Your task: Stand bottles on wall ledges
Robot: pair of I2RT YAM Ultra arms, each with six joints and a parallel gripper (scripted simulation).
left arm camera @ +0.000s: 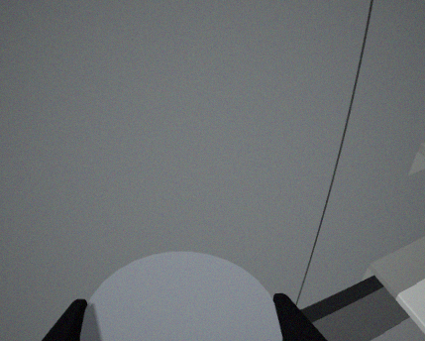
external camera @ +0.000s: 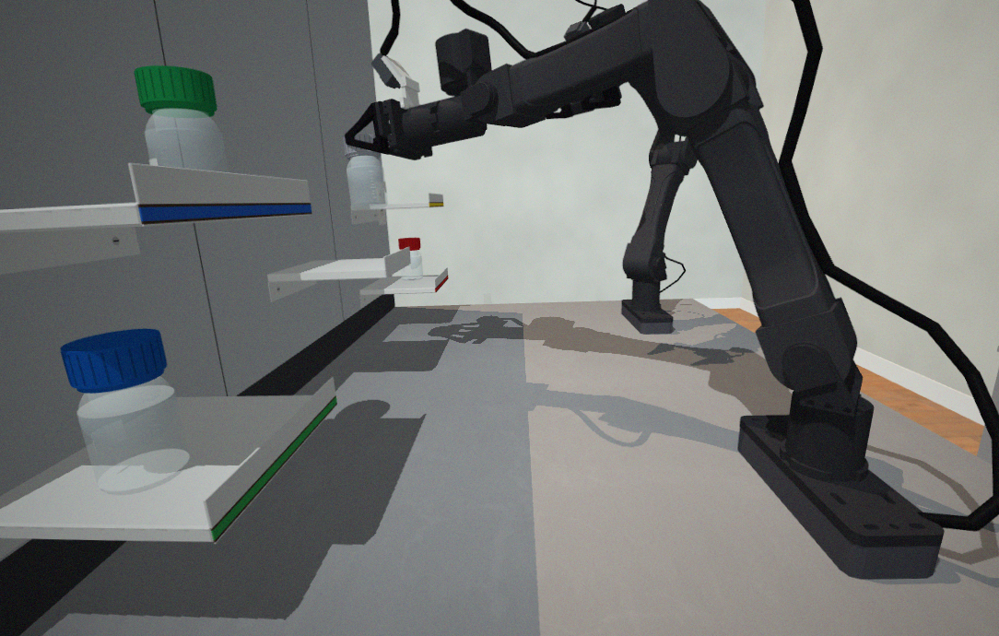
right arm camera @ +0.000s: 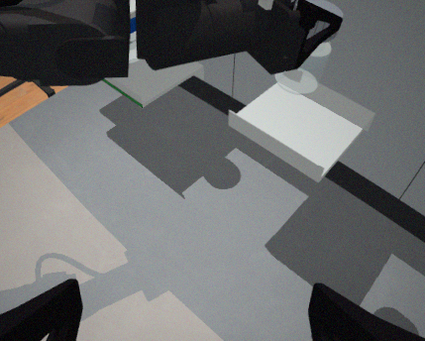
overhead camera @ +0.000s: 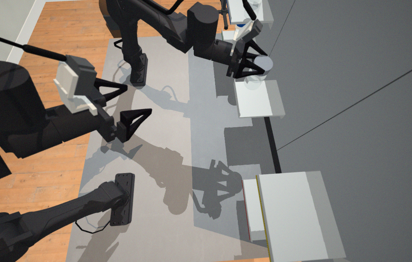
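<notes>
My left hand is 5 cm above the grey-capped bottle. Round my left hand: green-capped bottle (4 cm ahead, 34 cm to the left, 4 cm below); then blue-capped bottle (3 cm ahead, 45 cm to the left, 24 cm below).
</notes>
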